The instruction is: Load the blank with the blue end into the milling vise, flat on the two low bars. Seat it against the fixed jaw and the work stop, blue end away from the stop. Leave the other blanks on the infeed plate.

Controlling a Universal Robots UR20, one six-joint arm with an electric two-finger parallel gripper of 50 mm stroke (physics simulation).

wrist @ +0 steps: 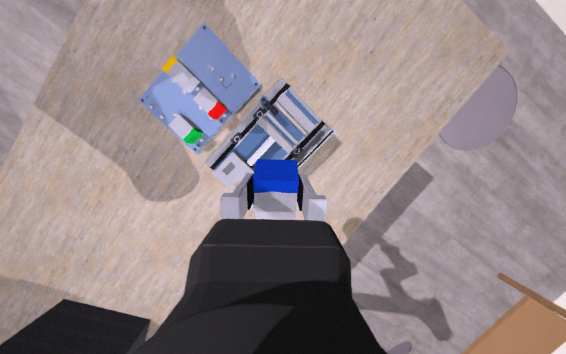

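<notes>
The blank with the blue end [275,186] is clamped between the two fingers of my gripper [276,184], its blue end toward the top of the view and its silver body toward the wrist. The gripper is shut on it. The milling vise [231,170] lies beyond the fingertips, turned diagonally in the view, and the blank overlaps its near corner. The blank appears to be above the vise; the height is hard to judge. White and grey bars show inside the vise. The held blank and fingers hide part of the vise's near side.
The blue infeed plate [202,42] lies at the upper left, beyond the vise. It bears a yellow-ended blank [182,77], a red-ended blank [206,101] and a green-ended blank [182,126]. A black box [75,327] is at the lower left, a brown box [525,325] at the lower right.
</notes>
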